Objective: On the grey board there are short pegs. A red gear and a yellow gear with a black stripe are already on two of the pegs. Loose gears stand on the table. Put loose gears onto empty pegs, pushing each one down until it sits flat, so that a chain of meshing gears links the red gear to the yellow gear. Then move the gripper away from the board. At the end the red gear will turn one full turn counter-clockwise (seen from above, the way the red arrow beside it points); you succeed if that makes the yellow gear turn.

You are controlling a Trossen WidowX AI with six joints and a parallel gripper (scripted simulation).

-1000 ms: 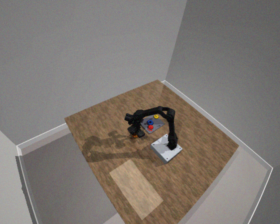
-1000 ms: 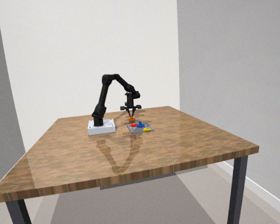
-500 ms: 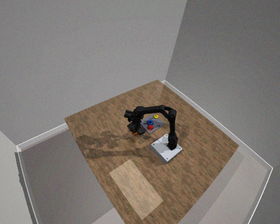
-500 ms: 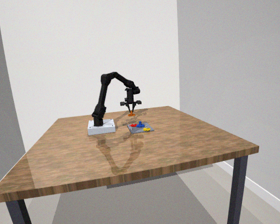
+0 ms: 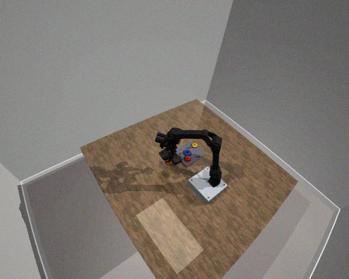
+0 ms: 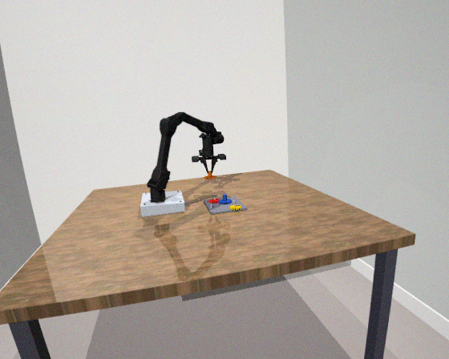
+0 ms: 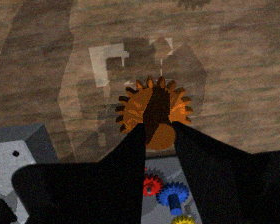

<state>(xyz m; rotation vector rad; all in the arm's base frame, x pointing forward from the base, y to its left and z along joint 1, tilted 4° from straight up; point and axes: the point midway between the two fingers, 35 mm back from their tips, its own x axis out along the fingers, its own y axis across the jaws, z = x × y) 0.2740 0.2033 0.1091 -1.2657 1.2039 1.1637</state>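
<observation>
Now: the yellow gear 320 mm to the right of my gripper tip, 100 mm below it and 80 mm ahead of it. Also, from my gripper tip: red gear (180 mm to the right, 100 mm below); red arrow (160 mm to the right, 110 mm below, 20 mm behind); orange gear (10 mm below).
</observation>
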